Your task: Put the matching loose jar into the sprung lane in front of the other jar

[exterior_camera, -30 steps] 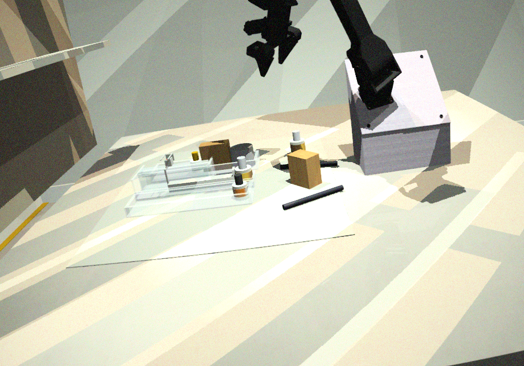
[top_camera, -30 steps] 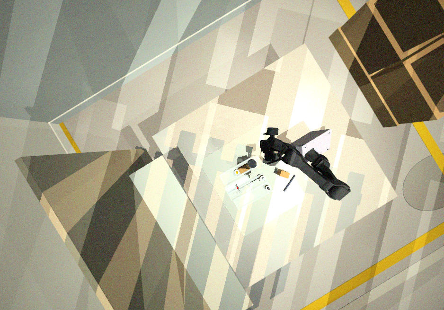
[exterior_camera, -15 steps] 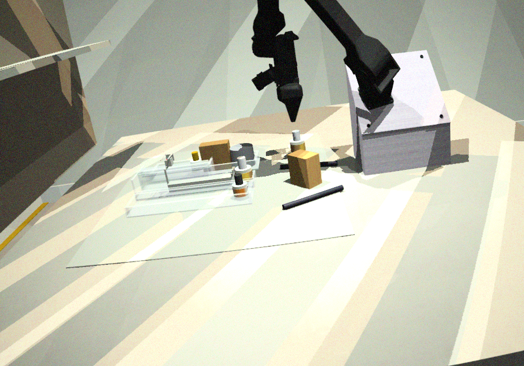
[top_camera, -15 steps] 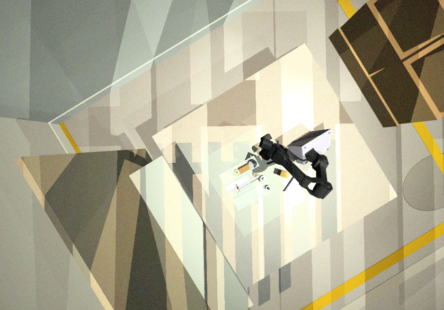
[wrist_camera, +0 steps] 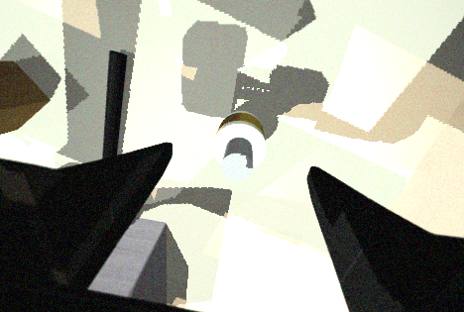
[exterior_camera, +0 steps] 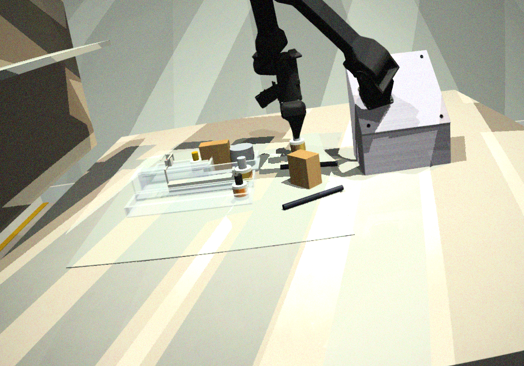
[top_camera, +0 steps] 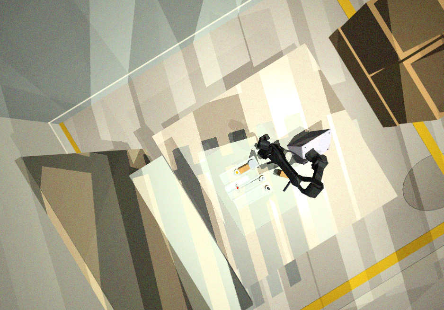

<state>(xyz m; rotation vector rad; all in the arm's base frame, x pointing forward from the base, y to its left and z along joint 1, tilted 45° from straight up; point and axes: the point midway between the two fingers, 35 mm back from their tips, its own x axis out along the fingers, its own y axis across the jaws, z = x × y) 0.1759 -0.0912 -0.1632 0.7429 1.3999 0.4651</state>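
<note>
Right now the grey cylinder is 15 cm ahead of my gripper tip, 2 cm to the left of it and 3 cm below it. From my gripper tip the other things lie so: shelf unit: 66 cm ahead, 6 cm to the left, 31 cm above.
</note>
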